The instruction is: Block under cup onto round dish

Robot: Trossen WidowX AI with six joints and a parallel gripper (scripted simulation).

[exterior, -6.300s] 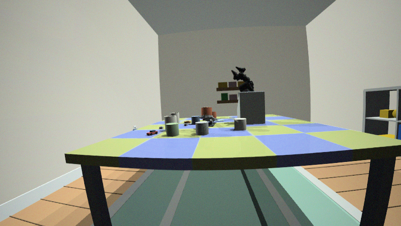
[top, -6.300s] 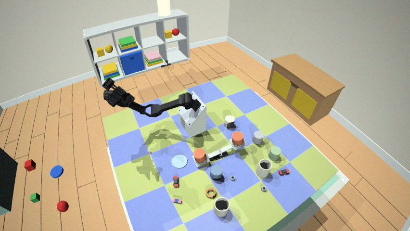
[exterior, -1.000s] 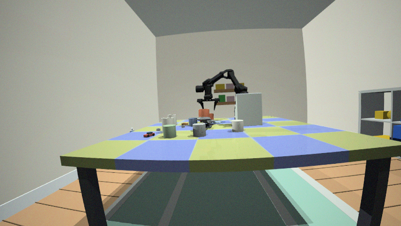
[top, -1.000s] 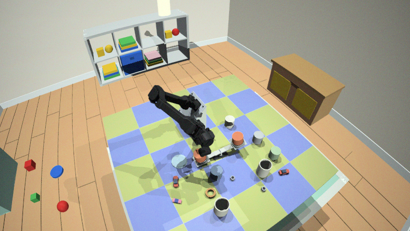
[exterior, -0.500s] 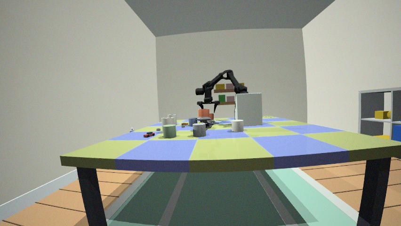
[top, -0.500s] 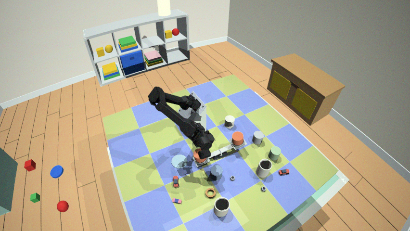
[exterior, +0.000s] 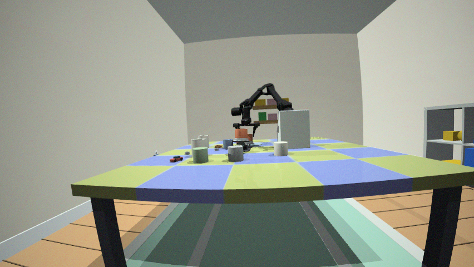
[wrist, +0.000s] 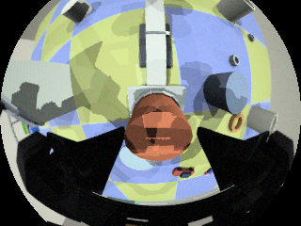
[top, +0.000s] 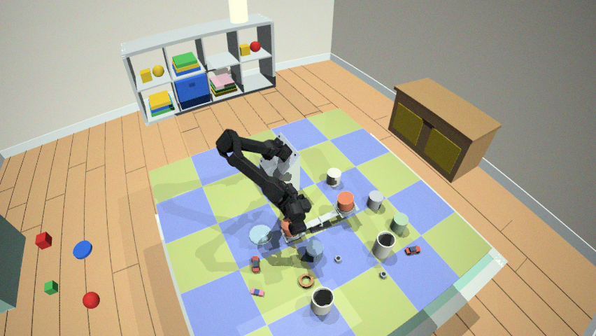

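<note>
Right now the orange cup is 1 cm behind my gripper tip, 2 cm to the right of it and 1 cm below it. The rest, counted from my gripper tip: pale blue round dish: 7 cm behind, 12 cm to the right, 7 cm below; blue-grey cylinder: 15 cm ahead, 3 cm to the left, 4 cm below; grey cylinder: 4 cm ahead, 44 cm to the left, 4 cm below.
</note>
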